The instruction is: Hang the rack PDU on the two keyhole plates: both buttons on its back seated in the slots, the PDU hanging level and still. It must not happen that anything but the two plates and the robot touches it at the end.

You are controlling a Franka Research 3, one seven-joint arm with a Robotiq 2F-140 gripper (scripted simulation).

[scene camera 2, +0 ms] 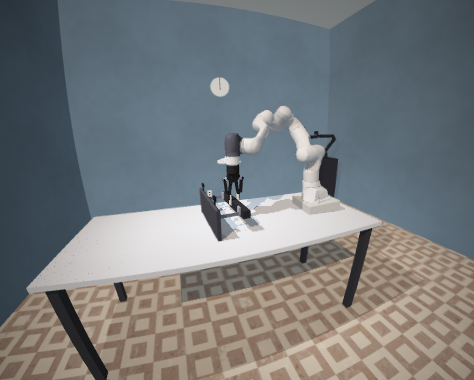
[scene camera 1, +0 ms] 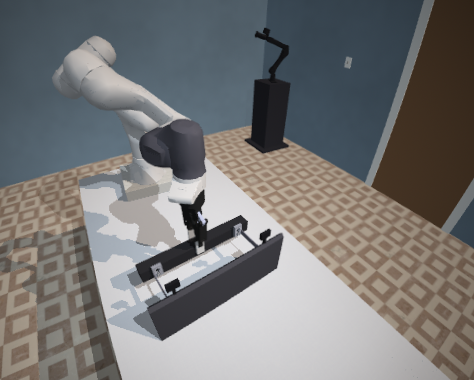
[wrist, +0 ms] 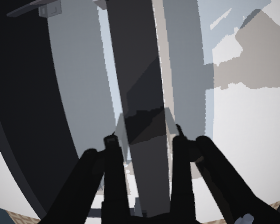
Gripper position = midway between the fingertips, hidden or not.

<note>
In view: the gripper (wrist: 145, 120), a rack PDU (scene camera 1: 185, 251) and a dark panel (wrist: 44, 149).
</note>
